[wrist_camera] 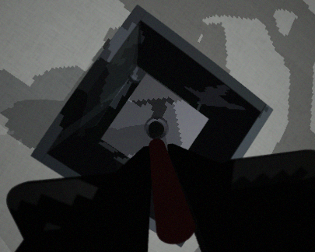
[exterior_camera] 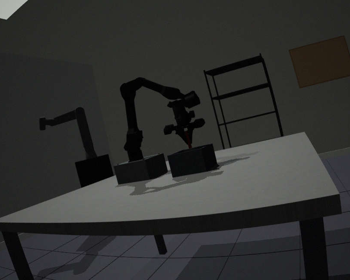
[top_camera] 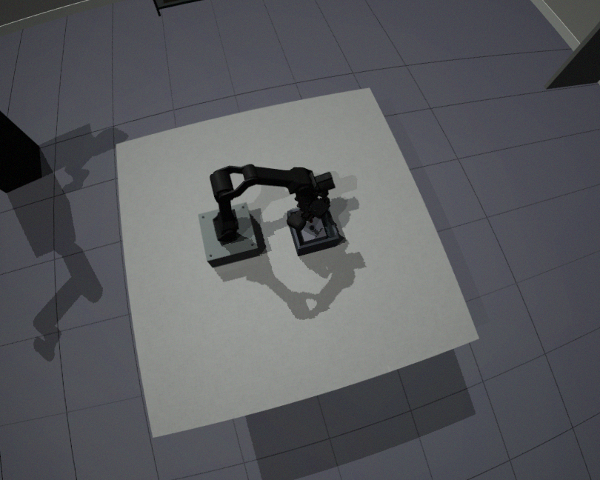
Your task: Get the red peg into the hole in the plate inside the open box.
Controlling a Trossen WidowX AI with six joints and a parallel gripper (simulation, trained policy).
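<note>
Right now the red peg is 1 cm to the left of my gripper tip and 2 cm above it. From my gripper tip the other things lie so: dark box: 1 cm to the right, 10 cm below.
</note>
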